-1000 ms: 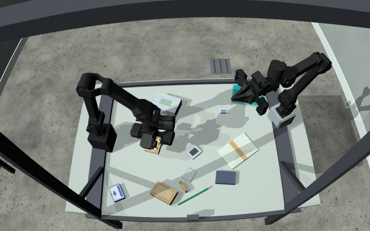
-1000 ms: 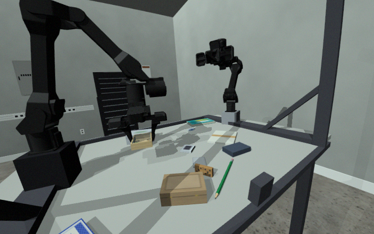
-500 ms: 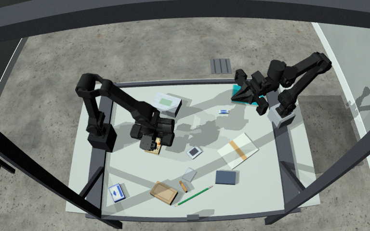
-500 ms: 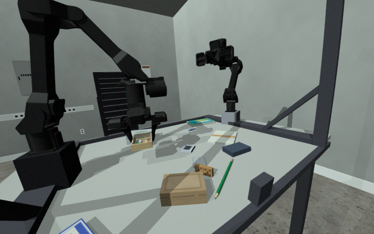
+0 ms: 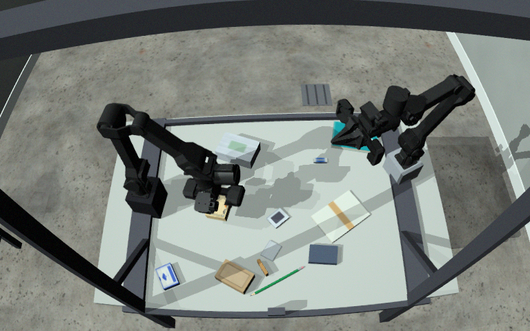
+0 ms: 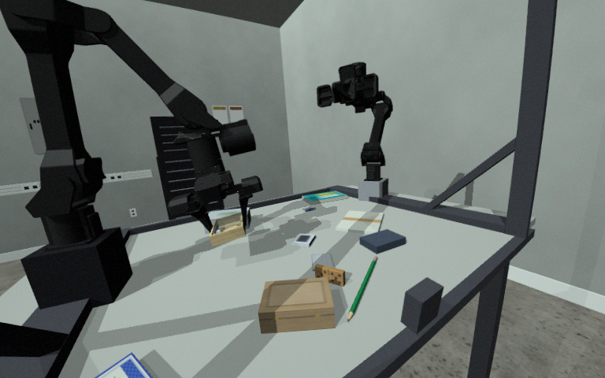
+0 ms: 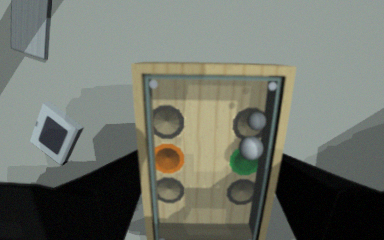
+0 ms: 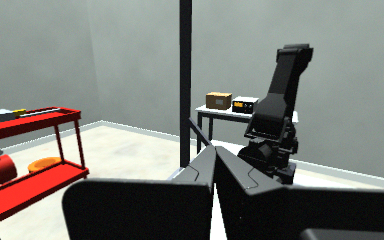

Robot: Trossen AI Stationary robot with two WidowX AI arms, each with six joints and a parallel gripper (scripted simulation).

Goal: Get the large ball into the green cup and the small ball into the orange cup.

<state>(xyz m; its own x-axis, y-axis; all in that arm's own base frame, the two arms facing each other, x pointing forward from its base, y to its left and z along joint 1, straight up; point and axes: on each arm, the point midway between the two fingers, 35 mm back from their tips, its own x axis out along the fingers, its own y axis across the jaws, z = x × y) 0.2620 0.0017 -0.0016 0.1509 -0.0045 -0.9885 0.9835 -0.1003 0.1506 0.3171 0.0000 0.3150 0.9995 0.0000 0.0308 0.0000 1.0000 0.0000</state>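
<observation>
Right now my left hand is 3 cm above the covered wooden puzzle. Round my left hand: dark blue block (19 cm behind, 30 cm to the right, 10 cm below); then grey square tile (4 cm behind, 18 cm to the right, 11 cm below); then white box (24 cm ahead, 8 cm to the right, 9 cm below).
</observation>
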